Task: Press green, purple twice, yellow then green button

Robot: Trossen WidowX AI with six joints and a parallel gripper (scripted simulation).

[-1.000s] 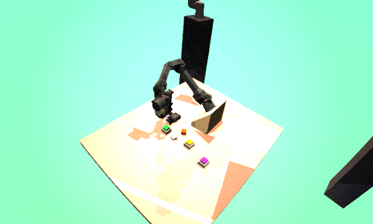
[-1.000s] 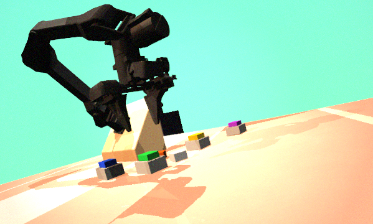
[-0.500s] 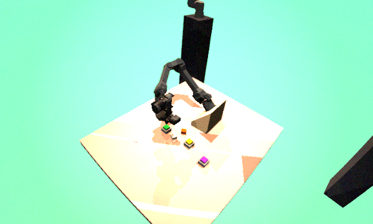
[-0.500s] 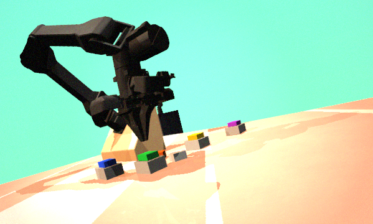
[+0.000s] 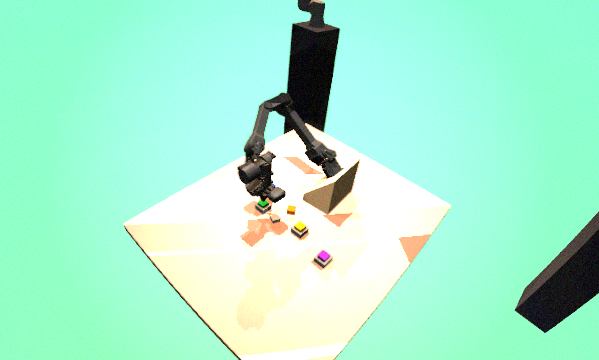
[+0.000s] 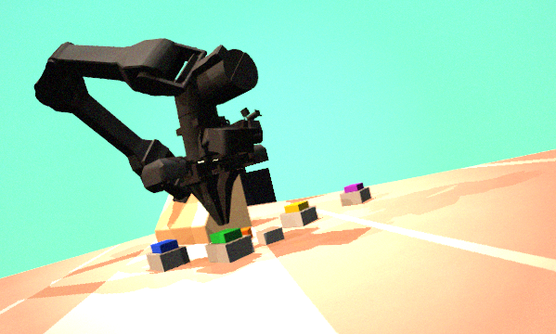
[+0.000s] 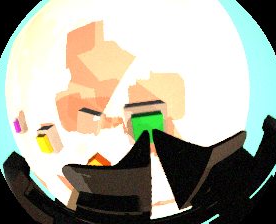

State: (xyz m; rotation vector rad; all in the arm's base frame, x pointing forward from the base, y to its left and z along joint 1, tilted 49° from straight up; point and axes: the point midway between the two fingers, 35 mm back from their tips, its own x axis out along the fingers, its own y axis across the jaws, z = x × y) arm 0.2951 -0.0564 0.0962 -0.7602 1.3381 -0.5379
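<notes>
Right now the purple button is 330 mm to the left of my gripper tip and 20 mm below it. From my gripper tip the other things lie so: small white block (80 mm to the left, 40 mm below); then green button (20 mm below); then blue button (90 mm behind, 60 mm to the right, 20 mm below).
</notes>
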